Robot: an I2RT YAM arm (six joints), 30 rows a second.
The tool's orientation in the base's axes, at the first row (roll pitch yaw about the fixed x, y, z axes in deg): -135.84 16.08 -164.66
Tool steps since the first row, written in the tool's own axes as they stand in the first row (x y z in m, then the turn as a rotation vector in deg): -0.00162 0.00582 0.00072 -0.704 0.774 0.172; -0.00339 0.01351 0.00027 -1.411 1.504 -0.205; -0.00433 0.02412 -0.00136 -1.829 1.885 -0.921; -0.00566 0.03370 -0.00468 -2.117 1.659 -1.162; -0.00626 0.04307 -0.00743 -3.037 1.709 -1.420; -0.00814 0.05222 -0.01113 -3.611 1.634 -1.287; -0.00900 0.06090 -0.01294 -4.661 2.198 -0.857; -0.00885 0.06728 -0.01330 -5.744 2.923 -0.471
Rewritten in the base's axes. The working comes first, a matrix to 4 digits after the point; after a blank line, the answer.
The tool's axes in the first row as the columns of a matrix, in the base's axes (used below as rounded here):
-0.9266 -0.0037 0.3759
-0.2542 0.7429 -0.6193
-0.2770 -0.6694 -0.6893

0.00175 0.00429 -0.00394 0.714 0.647 -0.442; 0.00319 0.01073 -0.00829 1.225 1.603 -0.475; 0.00341 0.01986 -0.01401 1.342 2.436 -0.120; 0.00336 0.02937 -0.01777 1.519 2.490 0.277; 0.00285 0.03819 -0.02198 2.274 2.921 0.676; 0.00317 0.04776 -0.02503 2.856 2.929 0.794; 0.00325 0.05554 -0.02935 3.989 3.348 0.410; 0.00295 0.06047 -0.03342 5.135 3.923 -0.041
